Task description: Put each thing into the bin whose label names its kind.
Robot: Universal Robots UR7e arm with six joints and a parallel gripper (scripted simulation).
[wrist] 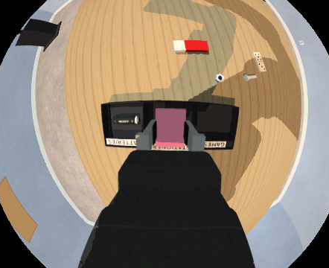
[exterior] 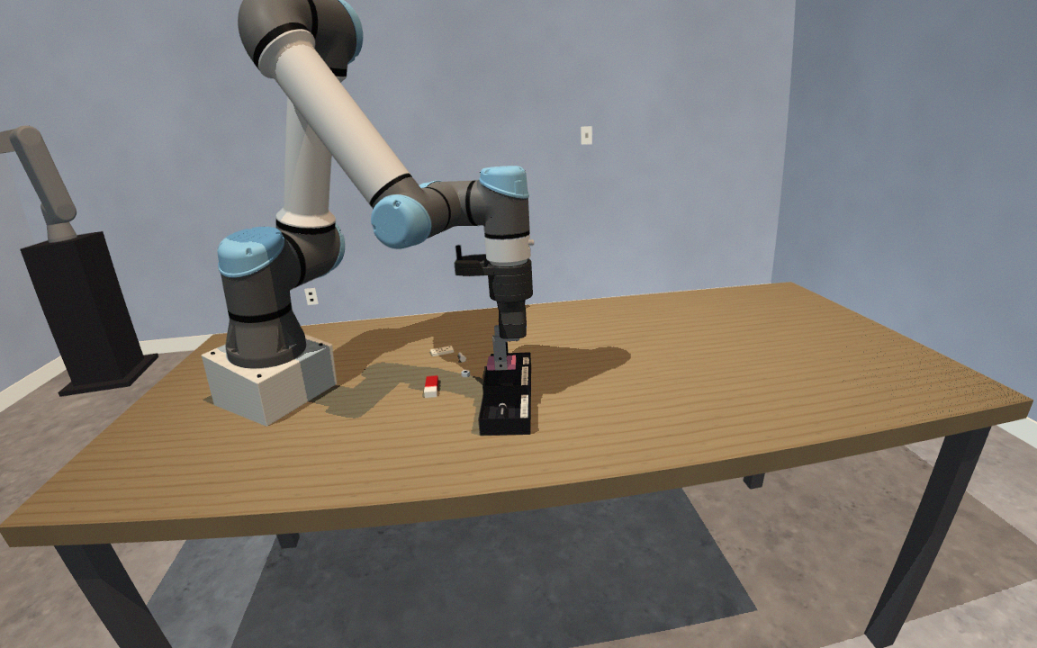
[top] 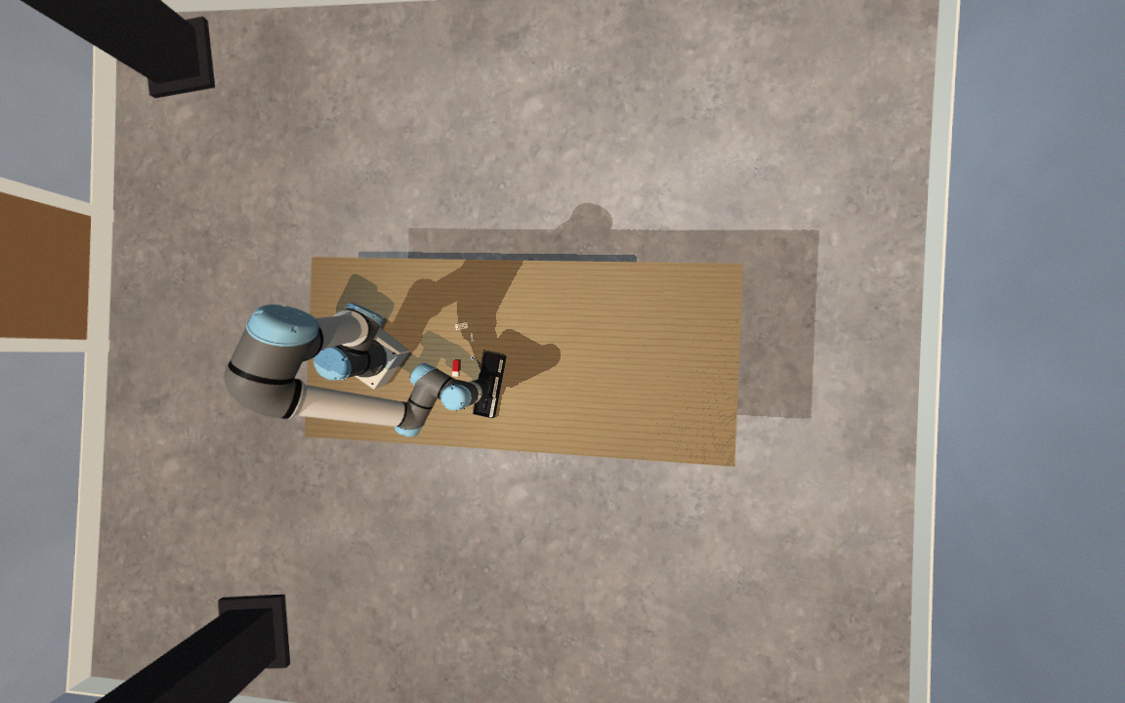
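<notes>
My hand is 60 mm above the black bin tray and 10 mm short of it. Round my hand: black battery (80 mm to the right, 70 mm below, 20 mm behind); hex nut (110 mm to the left, 80 mm below, 60 mm behind); pink eraser (10 mm below).
</notes>
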